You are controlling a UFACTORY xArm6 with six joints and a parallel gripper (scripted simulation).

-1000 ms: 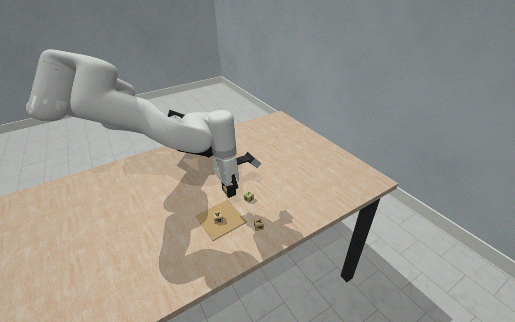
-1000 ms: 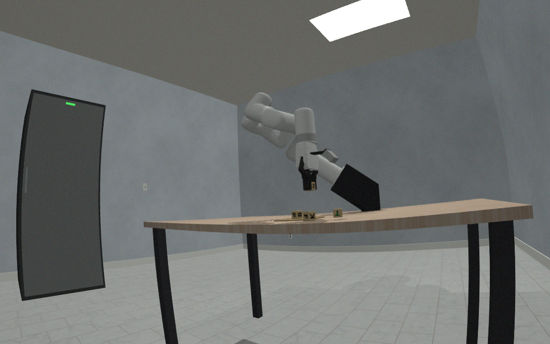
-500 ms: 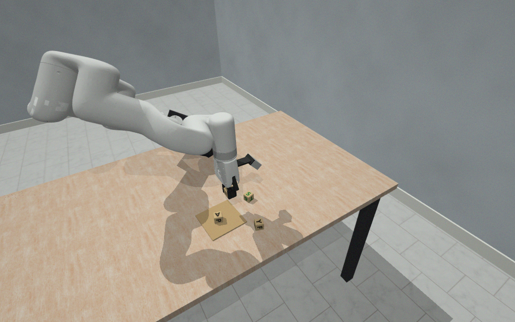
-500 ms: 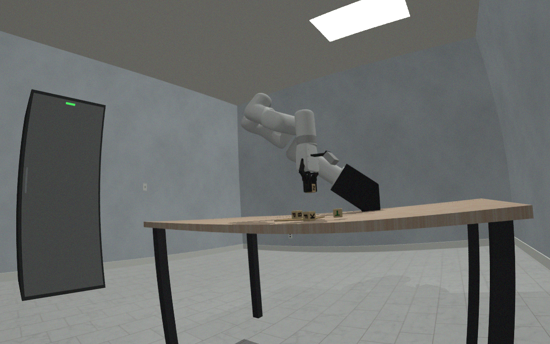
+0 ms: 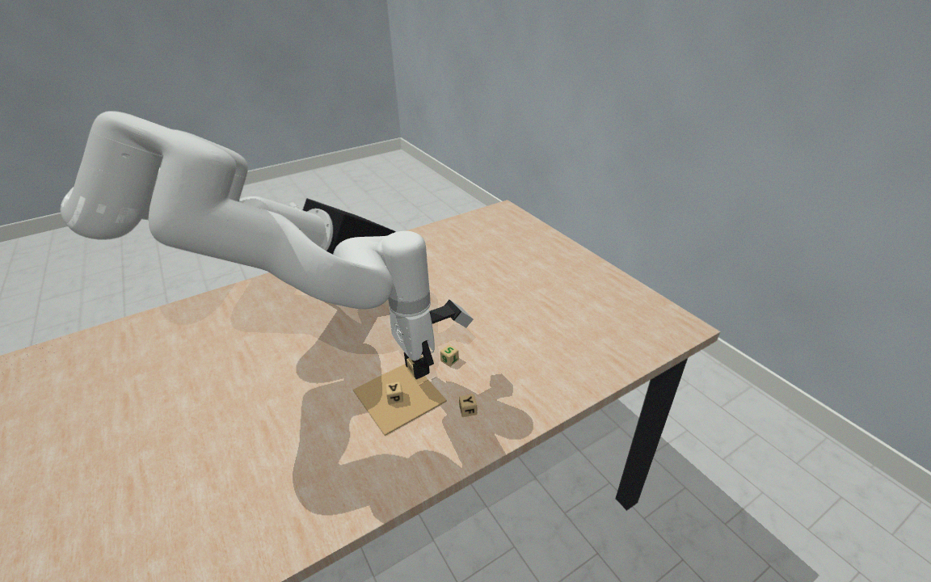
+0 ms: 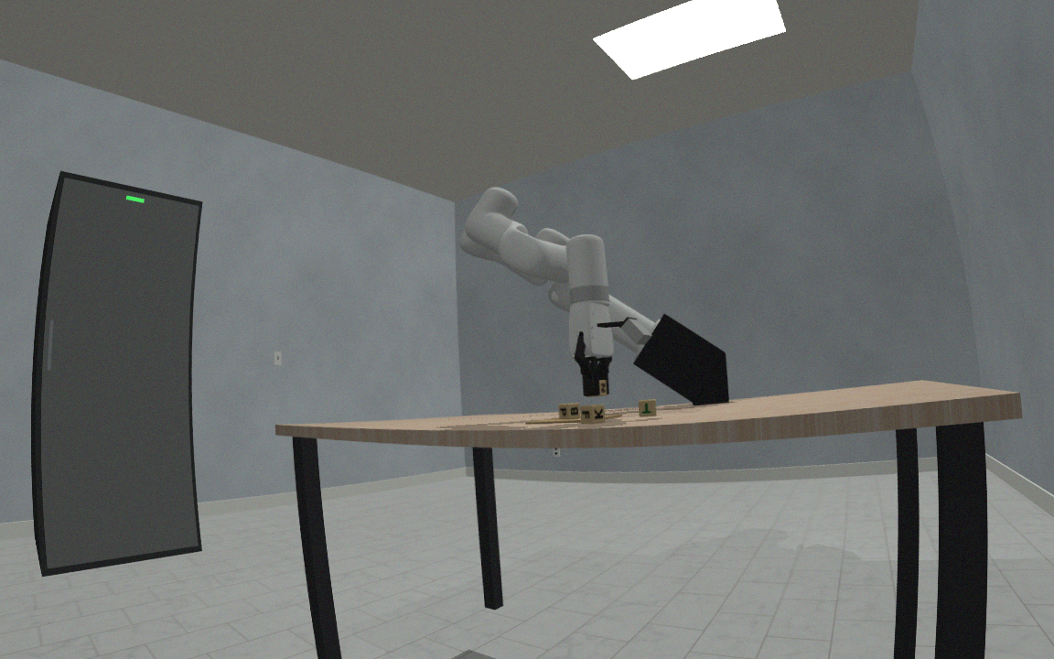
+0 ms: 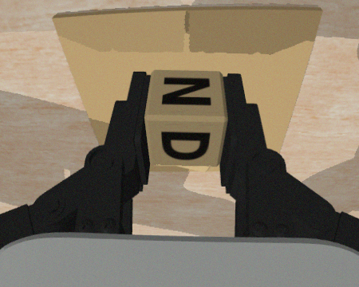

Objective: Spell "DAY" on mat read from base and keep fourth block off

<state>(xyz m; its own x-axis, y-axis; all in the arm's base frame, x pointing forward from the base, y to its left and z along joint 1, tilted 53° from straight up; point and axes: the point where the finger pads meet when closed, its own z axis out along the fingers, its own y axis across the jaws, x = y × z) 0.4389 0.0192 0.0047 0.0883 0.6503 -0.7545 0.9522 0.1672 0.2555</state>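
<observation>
My gripper is now 5 cm to the left of the mat and 6 cm above it. The rest, counted from my hand: D block 1 cm below.
</observation>
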